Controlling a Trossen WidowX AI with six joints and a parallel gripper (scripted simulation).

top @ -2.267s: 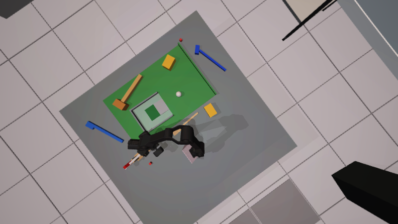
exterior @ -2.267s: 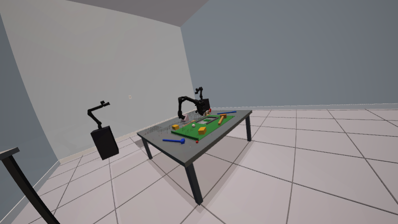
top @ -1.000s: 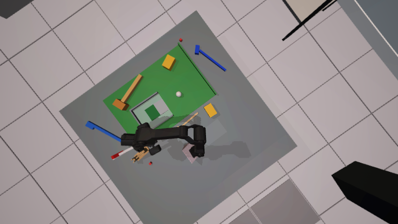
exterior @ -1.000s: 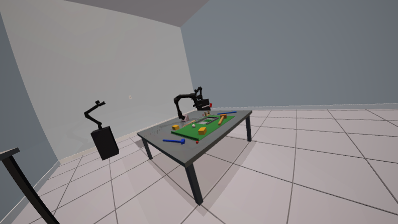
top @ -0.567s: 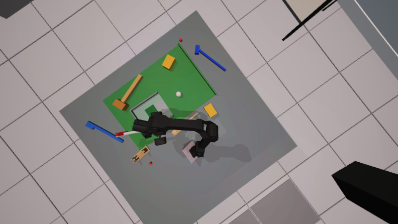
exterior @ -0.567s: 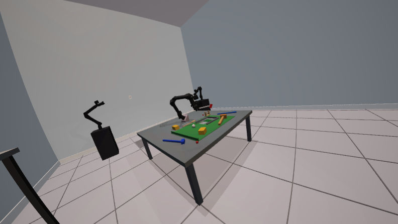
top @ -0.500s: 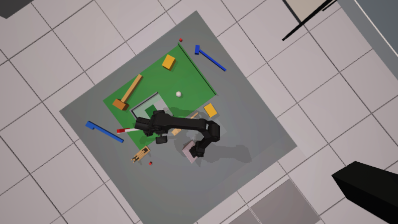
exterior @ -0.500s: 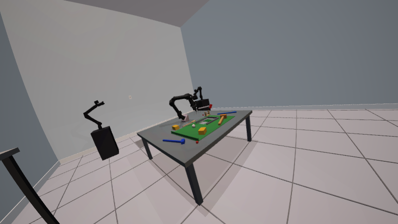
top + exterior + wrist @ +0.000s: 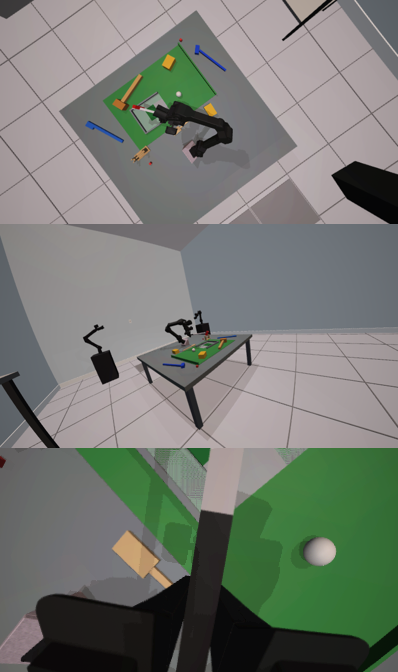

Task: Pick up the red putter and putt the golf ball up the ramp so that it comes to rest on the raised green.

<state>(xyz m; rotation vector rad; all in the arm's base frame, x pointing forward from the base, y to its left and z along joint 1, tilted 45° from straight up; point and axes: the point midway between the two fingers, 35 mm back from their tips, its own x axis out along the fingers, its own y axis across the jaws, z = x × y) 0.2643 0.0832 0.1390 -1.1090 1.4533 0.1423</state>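
The tan rod is 160 mm below my gripper tip, 80 mm behind it and 10 mm to the left of it. The rest, counted from my gripper tip: white golf ball: 140 mm below, 140 mm ahead, 90 mm to the right.
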